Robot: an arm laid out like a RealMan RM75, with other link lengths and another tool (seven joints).
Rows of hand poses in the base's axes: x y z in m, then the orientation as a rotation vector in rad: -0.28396 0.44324 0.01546 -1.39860 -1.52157 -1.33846; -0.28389 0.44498 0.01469 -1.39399 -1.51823 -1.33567; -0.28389 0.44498 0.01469 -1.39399 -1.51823 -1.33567; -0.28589 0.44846 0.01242 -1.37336 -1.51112 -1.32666; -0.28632 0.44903 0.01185 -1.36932 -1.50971 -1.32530; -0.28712 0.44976 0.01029 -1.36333 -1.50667 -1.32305; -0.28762 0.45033 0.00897 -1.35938 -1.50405 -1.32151; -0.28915 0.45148 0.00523 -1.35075 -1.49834 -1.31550; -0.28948 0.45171 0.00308 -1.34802 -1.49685 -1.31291; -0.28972 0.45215 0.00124 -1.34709 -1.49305 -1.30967; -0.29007 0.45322 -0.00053 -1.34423 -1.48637 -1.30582; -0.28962 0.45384 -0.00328 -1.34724 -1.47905 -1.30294
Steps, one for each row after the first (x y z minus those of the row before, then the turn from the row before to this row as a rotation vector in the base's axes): 0.00007 0.00174 -0.00077 0.00387 0.00304 0.00391; 0.00000 0.00000 0.00000 0.00000 0.00000 0.00000; -0.00200 0.00348 -0.00227 0.01293 0.00702 0.01711; -0.00043 0.00057 -0.00057 0.00263 0.00111 0.00316; -0.00080 0.00073 -0.00156 0.00447 0.00232 0.00464; -0.00050 0.00057 -0.00132 0.00333 0.00190 0.00299; -0.00153 0.00115 -0.00374 0.00668 0.00586 0.00784; -0.00033 0.00023 -0.00215 0.00175 0.00213 0.00287; -0.00024 0.00044 -0.00184 0.00218 0.00410 0.00161; -0.00035 0.00107 -0.00177 0.00488 0.00583 0.00274; 0.00045 0.00062 -0.00275 0.00252 0.00641 -0.00179
